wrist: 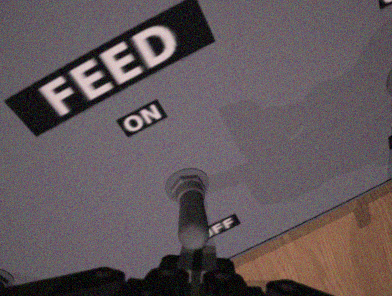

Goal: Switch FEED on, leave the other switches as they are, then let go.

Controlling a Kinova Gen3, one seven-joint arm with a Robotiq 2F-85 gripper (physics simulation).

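Frame: origin at the arm's base, x up, y back, z right, level; millimetres.
Seen in the pictures: gripper, fingertip midpoint: (197, 268).
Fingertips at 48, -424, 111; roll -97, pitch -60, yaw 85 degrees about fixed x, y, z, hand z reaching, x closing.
A point is followed by its place in that frame, as x, y, z.
The FEED switch (192, 215) {50, -447, 120} is a grey lever with a rounded tip on a round collar, in the lower middle of the wrist view. The lever leans down the view, toward the OFF side, and covers part of the OFF label (224, 225) {-10, -413, 122}. The ON label (142, 118) {32, -488, 118} lies above its collar, under the large FEED label (111, 67) {45, -511, 119}. My gripper (197, 268) {48, -424, 111} is shut and empty. Its fingertips are right by the lever's rounded tip, at its lower side and partly hidden by it. I cannot tell whether they touch.
The grey panel (75, 200) {21, -468, 69} fills most of the view, with a shadow across its right part. Part of another round collar (5, 278) {10, -446, 5} shows at the lower left edge. Parts of another switch and label are cut off at the right edge. A wooden surface (320, 250) {-87, -327, 172} lies beyond the panel's edge at the lower right.
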